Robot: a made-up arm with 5 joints.
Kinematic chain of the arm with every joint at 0, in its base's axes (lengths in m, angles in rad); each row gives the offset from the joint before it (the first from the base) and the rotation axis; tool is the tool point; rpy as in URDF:
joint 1: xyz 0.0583 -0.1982 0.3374 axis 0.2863 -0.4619 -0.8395
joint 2: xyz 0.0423 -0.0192 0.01 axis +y
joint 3: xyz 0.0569 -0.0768 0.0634 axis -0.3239 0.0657 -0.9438
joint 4: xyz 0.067 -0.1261 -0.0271 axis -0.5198 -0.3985 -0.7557
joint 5: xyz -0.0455 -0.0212 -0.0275 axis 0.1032 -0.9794 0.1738
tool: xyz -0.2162 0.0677 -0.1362 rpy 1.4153 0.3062 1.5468
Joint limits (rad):
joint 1: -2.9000..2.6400
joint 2: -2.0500..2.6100
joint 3: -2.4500..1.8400
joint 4: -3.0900..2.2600
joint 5: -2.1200..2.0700
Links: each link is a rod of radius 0.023 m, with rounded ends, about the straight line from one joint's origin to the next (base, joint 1, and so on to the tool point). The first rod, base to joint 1, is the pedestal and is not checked.
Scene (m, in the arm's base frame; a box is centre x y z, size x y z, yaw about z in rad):
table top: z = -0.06
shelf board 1: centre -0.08 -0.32 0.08 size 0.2 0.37 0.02 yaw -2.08
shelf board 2: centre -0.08 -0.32 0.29 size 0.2 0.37 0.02 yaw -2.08
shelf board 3: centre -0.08 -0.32 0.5 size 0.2 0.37 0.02 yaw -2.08
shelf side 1: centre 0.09 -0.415 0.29 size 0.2 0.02 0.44 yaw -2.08
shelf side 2: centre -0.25 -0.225 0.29 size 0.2 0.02 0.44 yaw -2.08
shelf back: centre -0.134 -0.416 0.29 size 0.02 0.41 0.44 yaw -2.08
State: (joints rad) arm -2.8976 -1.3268 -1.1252 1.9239 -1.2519
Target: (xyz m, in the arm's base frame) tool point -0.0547 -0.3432 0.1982
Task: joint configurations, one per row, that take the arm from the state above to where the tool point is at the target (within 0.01 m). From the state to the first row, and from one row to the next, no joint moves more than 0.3 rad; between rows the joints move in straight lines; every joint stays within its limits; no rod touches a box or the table.
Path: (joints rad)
1: -2.6294 -1.3824 -0.8883 1.7706 -1.4126
2: -2.3613 -1.4381 -0.6514 1.6173 -1.5734
3: -2.2317 -1.3846 -0.7329 1.4451 -1.3398
4: -2.1020 -1.3312 -0.8145 1.2730 -1.1063
5: -1.9724 -1.2778 -0.8961 1.1008 -0.8728
6: -2.2043 -1.1142 -0.9485 1.2001 -0.7857
7: -2.4362 -0.9507 -1.0010 1.2993 -0.6986
8: -2.6681 -0.7872 -1.0534 1.3985 -0.6115
9: -2.9000 -0.6236 -1.1059 1.4978 -0.5244

